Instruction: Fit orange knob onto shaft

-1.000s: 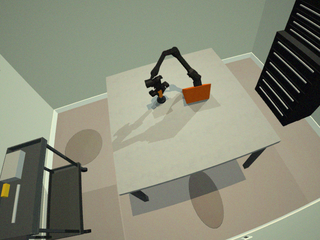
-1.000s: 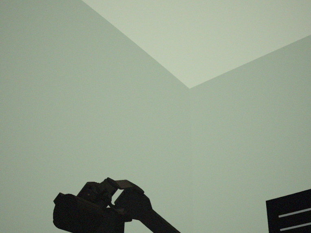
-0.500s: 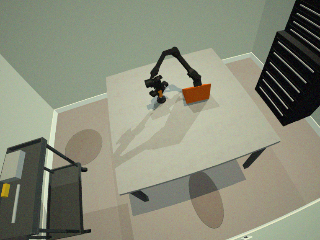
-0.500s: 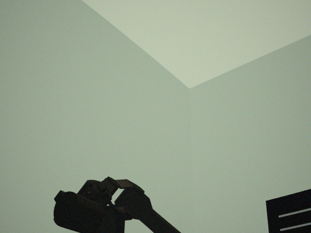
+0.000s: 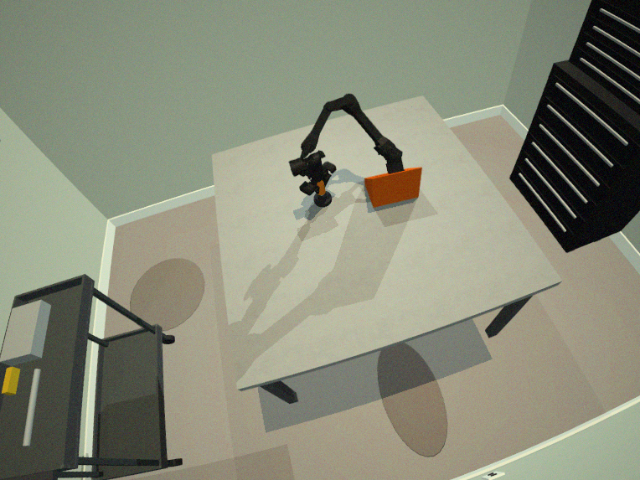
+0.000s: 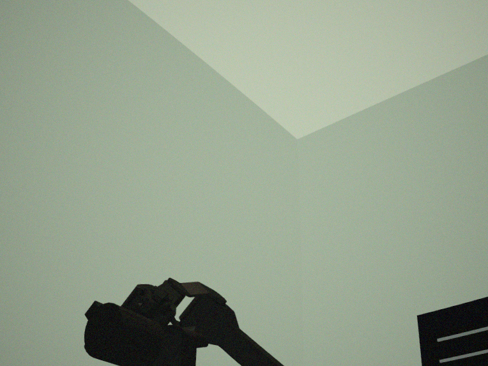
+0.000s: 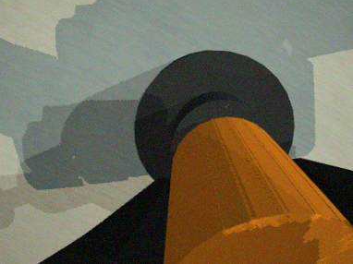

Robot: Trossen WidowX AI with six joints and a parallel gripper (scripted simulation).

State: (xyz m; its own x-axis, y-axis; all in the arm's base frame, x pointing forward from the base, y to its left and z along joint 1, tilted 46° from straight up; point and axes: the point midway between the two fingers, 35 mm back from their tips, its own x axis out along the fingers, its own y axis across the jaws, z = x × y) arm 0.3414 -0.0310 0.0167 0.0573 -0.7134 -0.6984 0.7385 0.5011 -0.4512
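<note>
Now: gripper tip 3 cm below the orange knob. The rest, counted from my gripper tip: round black pedestal (4 cm below).
</note>
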